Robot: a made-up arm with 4 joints. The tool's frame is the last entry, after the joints.
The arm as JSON. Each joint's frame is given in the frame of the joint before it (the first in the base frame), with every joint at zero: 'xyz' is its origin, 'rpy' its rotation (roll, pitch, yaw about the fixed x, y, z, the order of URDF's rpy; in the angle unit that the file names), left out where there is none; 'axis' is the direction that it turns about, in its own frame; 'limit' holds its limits. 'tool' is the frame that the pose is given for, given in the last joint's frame.
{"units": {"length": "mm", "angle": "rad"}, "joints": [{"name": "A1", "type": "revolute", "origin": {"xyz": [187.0, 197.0, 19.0], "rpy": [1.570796, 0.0, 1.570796]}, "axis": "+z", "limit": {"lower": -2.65, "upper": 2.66}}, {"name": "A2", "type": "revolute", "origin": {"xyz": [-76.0, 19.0, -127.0], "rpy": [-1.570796, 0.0, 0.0]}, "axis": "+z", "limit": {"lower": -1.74, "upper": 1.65}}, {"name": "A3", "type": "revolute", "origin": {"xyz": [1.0, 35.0, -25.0], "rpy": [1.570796, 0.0, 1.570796]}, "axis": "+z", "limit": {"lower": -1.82, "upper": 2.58}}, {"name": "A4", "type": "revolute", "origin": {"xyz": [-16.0, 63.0, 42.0], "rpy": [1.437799, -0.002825, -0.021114]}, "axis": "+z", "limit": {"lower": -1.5, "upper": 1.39}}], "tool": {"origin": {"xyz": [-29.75, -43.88, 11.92], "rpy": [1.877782, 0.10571, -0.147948]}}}
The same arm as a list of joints. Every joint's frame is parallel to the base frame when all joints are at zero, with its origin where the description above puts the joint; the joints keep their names.
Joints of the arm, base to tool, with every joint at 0 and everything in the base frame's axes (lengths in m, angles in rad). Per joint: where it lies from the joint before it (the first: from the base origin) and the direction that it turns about. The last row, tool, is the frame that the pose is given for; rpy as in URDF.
A1: offset 0.1870 0.1970 0.0190 axis 1 0 0
A2: offset -0.1270 -0.0760 0.0190 axis 0 0 1
A3: offset -0.0350 0.0010 -0.0250 axis 0 1 0
A4: offset 0.0160 0.0420 0.0630 axis 0.021301 0.132605 -0.99094
tool: offset 0.0300 -0.0420 -0.0170 rpy -1.3925 -0.0644 -2.9841
Joint limits (rad, base to tool): -2.6500..2.6600 -1.7400..1.6500 -1.8200..2.5800 -1.5000..1.3900

